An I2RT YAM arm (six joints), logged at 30 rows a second.
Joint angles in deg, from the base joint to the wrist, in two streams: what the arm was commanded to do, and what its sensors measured. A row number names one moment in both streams.
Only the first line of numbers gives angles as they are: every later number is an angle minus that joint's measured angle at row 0.
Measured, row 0:
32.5, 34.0, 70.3, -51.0, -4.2, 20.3
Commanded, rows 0 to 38:
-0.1, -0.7, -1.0, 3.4, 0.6, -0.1
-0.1, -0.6, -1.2, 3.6, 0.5, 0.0
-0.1, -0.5, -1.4, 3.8, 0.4, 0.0
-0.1, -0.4, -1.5, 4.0, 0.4, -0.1
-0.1, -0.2, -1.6, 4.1, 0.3, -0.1
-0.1, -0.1, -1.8, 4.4, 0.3, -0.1
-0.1, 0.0, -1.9, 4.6, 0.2, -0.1
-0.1, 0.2, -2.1, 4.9, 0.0, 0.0
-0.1, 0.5, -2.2, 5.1, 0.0, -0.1
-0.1, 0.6, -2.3, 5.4, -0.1, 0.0
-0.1, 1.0, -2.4, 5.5, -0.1, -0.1
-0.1, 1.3, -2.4, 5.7, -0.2, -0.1
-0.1, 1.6, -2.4, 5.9, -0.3, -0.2
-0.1, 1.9, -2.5, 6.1, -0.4, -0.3
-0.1, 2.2, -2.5, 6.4, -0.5, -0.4
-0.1, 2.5, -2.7, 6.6, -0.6, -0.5
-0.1, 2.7, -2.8, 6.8, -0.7, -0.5
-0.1, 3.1, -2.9, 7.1, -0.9, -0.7
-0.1, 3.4, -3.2, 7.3, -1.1, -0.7
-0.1, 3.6, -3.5, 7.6, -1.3, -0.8
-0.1, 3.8, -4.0, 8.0, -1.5, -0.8
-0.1, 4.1, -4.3, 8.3, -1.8, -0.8
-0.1, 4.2, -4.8, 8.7, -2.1, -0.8
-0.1, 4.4, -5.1, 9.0, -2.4, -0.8
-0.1, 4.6, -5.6, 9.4, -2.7, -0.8
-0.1, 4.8, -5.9, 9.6, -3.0, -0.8
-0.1, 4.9, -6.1, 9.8, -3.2, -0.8
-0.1, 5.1, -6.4, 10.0, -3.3, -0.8
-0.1, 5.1, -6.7, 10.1, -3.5, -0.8
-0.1, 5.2, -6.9, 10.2, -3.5, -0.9
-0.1, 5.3, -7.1, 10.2, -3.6, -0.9
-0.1, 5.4, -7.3, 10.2, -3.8, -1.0
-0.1, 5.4, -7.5, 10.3, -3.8, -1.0
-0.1, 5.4, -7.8, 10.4, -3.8, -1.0
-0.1, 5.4, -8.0, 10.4, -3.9, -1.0
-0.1, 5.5, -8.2, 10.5, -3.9, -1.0
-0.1, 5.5, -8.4, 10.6, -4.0, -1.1
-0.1, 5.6, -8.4, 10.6, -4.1, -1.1
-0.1, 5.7, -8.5, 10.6, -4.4, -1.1
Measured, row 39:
0.0, 5.6, -8.2, 6.5, -3.4, -0.5
